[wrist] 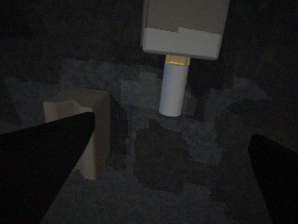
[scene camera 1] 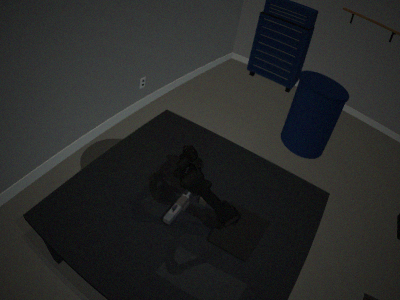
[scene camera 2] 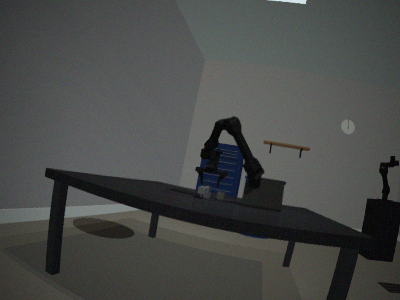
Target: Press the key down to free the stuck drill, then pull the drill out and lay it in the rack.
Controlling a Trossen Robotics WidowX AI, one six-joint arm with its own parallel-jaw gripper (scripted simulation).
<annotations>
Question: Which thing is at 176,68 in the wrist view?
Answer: A drill.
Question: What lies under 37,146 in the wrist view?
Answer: The gripper.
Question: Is the gripper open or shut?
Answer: Open.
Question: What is the gripper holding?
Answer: Nothing.
</annotations>
